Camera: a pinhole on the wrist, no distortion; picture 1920 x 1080 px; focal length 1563.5 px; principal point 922.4 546.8 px. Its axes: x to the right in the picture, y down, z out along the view. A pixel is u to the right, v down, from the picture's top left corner.
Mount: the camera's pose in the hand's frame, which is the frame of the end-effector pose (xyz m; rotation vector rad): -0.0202 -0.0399 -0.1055 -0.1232 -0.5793 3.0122
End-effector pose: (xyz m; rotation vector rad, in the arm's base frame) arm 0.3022 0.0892 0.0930 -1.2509 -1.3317 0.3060
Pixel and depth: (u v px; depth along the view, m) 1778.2 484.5 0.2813
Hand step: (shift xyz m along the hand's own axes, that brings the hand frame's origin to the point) -0.1986 -0.1196 0.1490
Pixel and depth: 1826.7 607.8 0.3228
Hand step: -0.2363 -0.1541 0.1764
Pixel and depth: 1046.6 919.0 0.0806
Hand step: -0.0351 -0.0867 -0.0385
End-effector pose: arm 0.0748 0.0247 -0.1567 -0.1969 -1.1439 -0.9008
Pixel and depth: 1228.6 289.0 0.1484
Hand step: -0.0614 -0.0692 0.0391
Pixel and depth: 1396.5 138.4 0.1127
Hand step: -0.0629 -0.0511 0.0076
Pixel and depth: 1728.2 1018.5 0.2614
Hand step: -0.1826 -0.1974 0.0983
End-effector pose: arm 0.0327 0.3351 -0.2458 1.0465 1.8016 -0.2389
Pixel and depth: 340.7 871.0 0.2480
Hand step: 0.0458 -0.1864 0.1109
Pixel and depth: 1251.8 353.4 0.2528
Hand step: -0.0947 -0.0992 0.1367
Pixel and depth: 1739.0 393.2 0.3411
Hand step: -0.2269 -0.1188 0.2111
